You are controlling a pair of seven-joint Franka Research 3 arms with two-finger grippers.
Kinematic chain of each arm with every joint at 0, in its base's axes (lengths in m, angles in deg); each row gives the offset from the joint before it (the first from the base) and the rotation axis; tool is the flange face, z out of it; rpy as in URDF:
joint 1: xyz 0 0 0.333 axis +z
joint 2: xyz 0 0 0 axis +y
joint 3: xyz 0 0 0.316 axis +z
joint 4: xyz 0.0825 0 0 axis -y
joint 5: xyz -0.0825 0 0.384 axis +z
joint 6: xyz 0 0 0 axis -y
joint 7: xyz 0.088 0 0 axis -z
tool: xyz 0 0 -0.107 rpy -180 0 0
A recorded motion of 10 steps. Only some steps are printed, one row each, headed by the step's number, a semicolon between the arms.
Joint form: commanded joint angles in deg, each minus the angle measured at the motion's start. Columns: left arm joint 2, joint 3, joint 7, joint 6, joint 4, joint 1, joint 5; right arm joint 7, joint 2, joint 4, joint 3, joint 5, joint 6, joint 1.
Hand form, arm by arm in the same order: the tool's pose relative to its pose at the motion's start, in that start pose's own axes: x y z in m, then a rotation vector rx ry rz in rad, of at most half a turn. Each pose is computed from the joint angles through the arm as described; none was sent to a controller.
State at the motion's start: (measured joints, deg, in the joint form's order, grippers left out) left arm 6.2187 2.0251 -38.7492 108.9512 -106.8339 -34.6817 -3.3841; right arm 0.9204 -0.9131 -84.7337 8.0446 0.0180 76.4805 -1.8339
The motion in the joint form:
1: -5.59 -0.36 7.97 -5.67 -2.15 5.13 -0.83; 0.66 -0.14 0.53 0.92 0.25 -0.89 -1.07
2: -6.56 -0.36 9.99 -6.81 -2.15 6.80 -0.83; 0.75 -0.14 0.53 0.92 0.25 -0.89 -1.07
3: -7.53 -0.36 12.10 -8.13 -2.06 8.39 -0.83; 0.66 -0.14 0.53 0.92 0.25 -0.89 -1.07
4: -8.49 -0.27 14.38 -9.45 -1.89 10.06 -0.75; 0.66 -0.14 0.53 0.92 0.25 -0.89 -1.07
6: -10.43 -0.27 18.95 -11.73 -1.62 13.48 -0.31; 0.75 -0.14 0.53 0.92 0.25 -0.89 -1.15
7: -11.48 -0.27 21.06 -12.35 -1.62 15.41 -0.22; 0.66 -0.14 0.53 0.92 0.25 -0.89 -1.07
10: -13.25 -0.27 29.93 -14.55 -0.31 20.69 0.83; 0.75 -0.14 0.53 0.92 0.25 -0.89 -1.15
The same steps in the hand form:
1: 0.0011 -0.0550 -0.0301 -0.0020 -0.0430 0.0562; -0.0032 0.0007 -0.0038 0.0039 -0.0040 0.0131
2: 0.0055 -0.0709 -0.0382 -0.0051 -0.0459 0.0638; -0.0032 0.0007 -0.0038 0.0039 -0.0040 0.0147
3: 0.0087 -0.0862 -0.0467 -0.0074 -0.0502 0.0745; -0.0032 0.0007 -0.0038 0.0039 -0.0040 0.0131
4: 0.0123 -0.1030 -0.0556 -0.0099 -0.0527 0.0855; -0.0032 0.0007 -0.0038 0.0039 -0.0040 0.0131
6: 0.0176 -0.1361 -0.0731 -0.0127 -0.0506 0.1100; -0.0032 0.0014 -0.0038 0.0040 -0.0040 0.0161
7: 0.0204 -0.1542 -0.0821 -0.0193 -0.0428 0.1147; -0.0032 0.0007 -0.0038 0.0039 -0.0040 0.0131
10: 0.0296 -0.2032 -0.1064 -0.0197 -0.0205 0.1827; -0.0032 0.0014 -0.0038 0.0040 -0.0040 0.0161

